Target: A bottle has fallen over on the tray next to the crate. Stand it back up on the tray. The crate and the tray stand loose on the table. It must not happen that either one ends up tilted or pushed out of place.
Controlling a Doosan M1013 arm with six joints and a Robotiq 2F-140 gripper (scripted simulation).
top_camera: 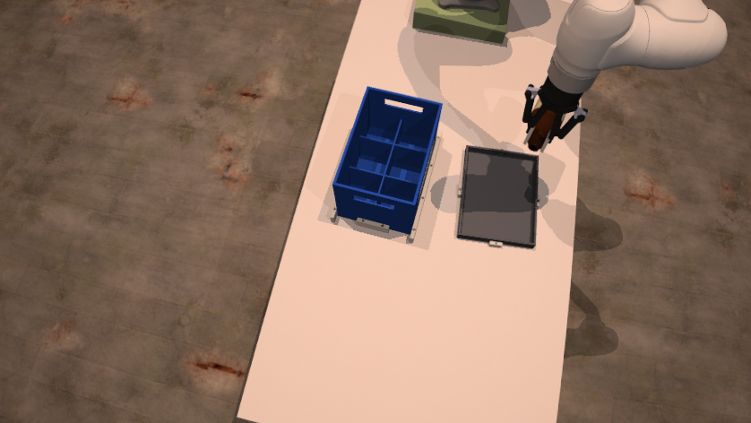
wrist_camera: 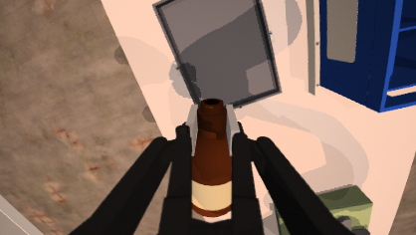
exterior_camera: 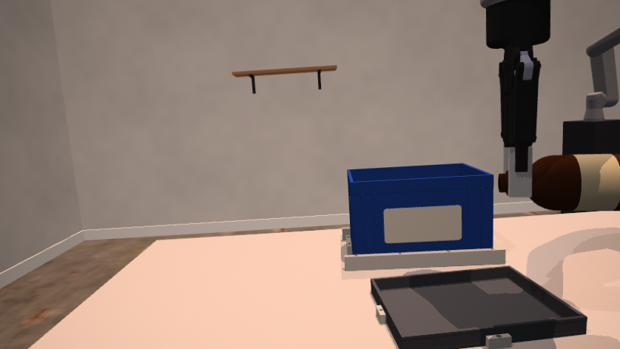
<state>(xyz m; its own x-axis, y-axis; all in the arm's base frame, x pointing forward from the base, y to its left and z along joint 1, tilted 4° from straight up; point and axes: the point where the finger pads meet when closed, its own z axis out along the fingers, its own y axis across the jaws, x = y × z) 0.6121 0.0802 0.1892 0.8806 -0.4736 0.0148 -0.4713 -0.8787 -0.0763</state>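
The brown bottle is 50 mm behind my hand, 30 mm to the left of it and 20 mm below it. Round my hand: blue crate 330 mm to the right, 140 mm below, 10 mm behind; then dark grey tray 210 mm below, 50 mm to the right, 50 mm ahead.
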